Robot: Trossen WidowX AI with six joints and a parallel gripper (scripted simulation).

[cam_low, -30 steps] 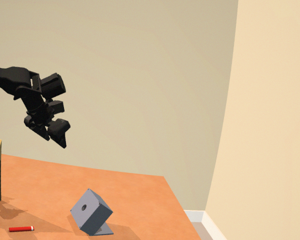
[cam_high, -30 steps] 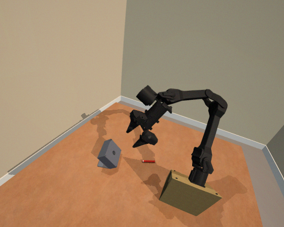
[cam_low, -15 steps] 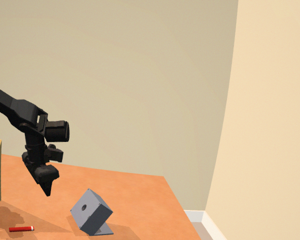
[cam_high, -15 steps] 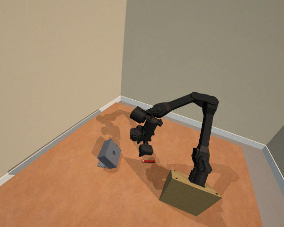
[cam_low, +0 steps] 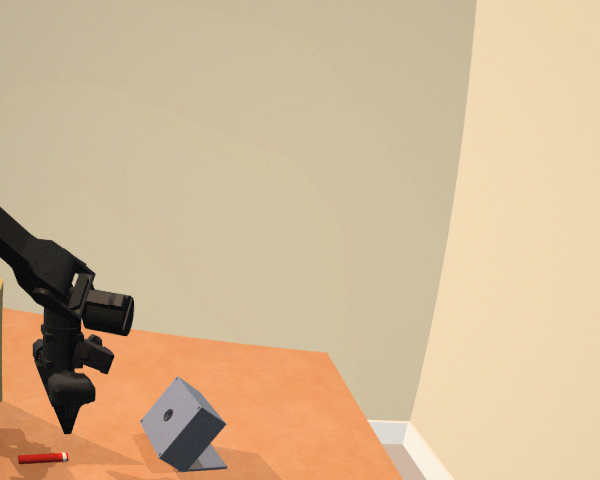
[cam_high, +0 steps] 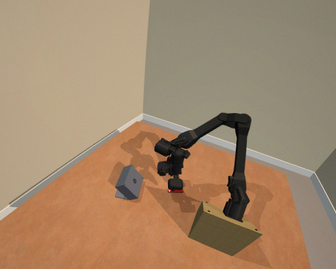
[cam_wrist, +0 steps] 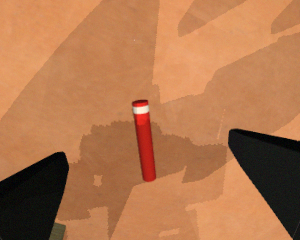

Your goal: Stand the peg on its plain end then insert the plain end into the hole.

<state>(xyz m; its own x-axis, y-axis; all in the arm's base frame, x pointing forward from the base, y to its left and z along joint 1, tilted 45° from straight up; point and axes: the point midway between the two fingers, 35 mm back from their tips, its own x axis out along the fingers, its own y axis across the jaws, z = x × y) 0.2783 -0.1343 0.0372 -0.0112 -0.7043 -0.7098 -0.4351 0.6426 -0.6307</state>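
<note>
The red peg lies 7 cm below my gripper tip, 1 cm to the right of it and 1 cm behind it. Also, from my gripper tip: grey sloped panel (19 cm ahead, 9 cm to the left, 2 cm below).
</note>
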